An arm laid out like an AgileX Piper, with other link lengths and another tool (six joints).
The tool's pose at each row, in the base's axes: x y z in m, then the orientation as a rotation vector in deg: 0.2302 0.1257 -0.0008 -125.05 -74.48 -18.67; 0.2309 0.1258 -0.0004 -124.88 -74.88 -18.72; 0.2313 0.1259 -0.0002 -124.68 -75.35 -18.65; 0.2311 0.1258 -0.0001 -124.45 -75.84 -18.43; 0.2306 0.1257 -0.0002 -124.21 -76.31 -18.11; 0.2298 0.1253 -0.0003 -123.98 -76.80 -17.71; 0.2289 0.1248 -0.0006 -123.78 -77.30 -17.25; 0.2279 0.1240 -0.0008 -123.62 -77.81 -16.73; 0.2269 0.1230 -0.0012 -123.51 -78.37 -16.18; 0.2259 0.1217 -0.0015 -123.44 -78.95 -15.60; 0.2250 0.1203 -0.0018 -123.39 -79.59 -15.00
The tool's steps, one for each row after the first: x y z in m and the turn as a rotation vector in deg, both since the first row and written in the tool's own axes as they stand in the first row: 0.0006 0.0004 -0.0003 0.01 -0.07 -0.32; 0.0010 0.0007 -0.0005 0.08 -0.22 -0.67; 0.0009 0.0005 -0.0006 0.24 -0.45 -1.01; 0.0005 0.0001 -0.0005 0.45 -0.72 -1.32; -0.0002 -0.0004 -0.0006 0.68 -1.05 -1.62; -0.0012 -0.0009 -0.0006 0.91 -1.44 -1.90; -0.0024 -0.0014 -0.0008 1.13 -1.88 -2.17; -0.0038 -0.0017 -0.0010 1.30 -2.38 -2.44; -0.0054 -0.0020 -0.0014 1.45 -2.92 -2.71; -0.0070 -0.0022 -0.0019 1.58 -3.52 -3.02
